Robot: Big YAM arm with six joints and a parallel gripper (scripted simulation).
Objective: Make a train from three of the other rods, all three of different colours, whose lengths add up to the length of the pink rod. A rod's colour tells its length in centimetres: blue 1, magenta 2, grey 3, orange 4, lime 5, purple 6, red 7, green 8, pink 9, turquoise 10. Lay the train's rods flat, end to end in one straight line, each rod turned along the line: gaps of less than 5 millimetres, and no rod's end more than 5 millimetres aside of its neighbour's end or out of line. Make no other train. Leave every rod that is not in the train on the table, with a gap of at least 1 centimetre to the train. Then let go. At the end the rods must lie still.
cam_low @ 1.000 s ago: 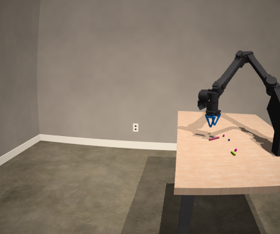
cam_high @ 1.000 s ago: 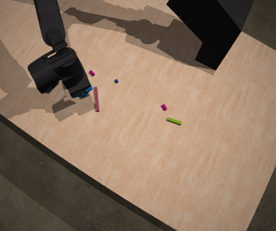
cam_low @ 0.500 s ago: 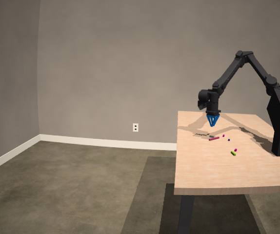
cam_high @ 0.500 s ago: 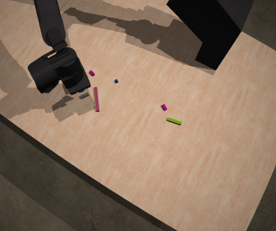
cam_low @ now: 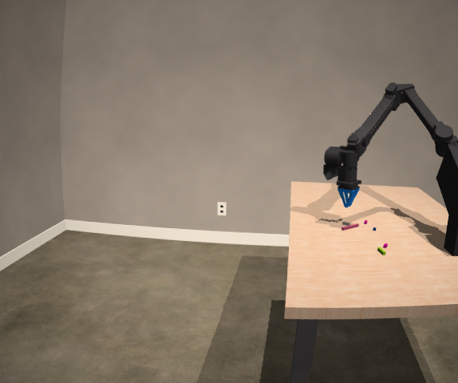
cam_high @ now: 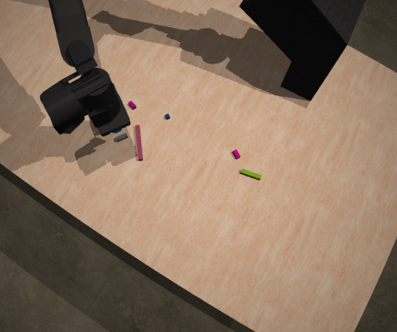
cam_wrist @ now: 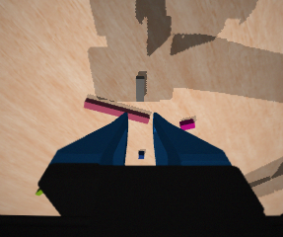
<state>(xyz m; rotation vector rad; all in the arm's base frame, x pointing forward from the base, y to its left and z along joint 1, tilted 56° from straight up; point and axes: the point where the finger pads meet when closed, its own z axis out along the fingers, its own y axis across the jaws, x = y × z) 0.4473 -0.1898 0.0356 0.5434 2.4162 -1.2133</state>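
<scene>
My hand is 7 cm above the grey rod. From my hand the other things lie so: pink rod 1 cm behind, 4 cm to the left, 7 cm below; blue rod 11 cm behind, 6 cm to the left, 7 cm below; lime rod 10 cm behind, 31 cm to the left, 7 cm below.
</scene>
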